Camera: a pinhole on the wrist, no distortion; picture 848 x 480 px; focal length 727.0 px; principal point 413.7 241.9 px. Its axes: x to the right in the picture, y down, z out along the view. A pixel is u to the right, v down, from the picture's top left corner.
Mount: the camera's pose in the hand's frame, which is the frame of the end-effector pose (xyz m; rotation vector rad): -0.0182 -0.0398 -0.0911 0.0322 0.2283 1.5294
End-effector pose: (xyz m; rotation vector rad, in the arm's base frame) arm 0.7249 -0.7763 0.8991 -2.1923 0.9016 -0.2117
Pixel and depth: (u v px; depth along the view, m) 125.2 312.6 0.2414
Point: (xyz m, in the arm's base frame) 0.8438 -0.6314 0.8575
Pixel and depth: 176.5 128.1 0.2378
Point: 0.8735 -0.6871 0.8512
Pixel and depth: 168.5 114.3 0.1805
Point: 0.8343 -0.7152 0.8868
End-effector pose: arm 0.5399 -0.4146 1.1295 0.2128 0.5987 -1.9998
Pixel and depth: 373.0 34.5 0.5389
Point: 0.4635 -0.7902 1.4034
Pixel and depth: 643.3 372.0 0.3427
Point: 0.6704 -0.5621 1.3080
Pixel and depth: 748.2 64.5 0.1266
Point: 0.5526 -0.4641 1.1231
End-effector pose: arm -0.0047 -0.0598 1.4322 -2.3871 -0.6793 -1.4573
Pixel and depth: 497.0 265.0 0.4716
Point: 0.3302 0.0557 1.3068
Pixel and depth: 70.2 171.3 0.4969
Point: 0.2445 0.3388 1.3305
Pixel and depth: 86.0 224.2 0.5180
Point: 0.2552 0.3380 1.2904
